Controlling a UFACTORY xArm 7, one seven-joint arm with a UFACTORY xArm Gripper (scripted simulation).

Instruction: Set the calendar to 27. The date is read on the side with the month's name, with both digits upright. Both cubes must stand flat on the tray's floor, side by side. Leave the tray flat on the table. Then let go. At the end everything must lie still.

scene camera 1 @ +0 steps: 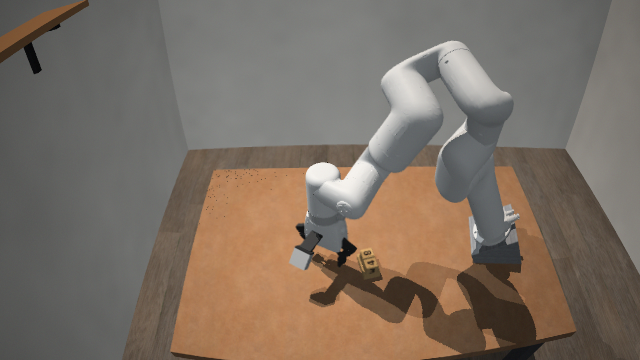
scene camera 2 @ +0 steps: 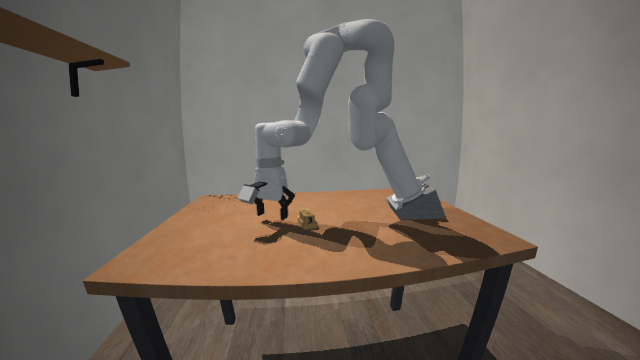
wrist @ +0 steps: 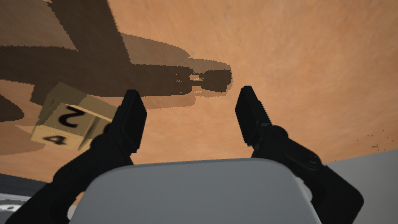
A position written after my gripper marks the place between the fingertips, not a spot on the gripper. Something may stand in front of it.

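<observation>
Wooden calendar tray (wrist: pixel 63 93), seen. My gripper (scene camera 1: pixel 326 256), seen, also in scene camera 2 (scene camera 2: pixel 272 216) and in the wrist view (wrist: pixel 191 99).
</observation>
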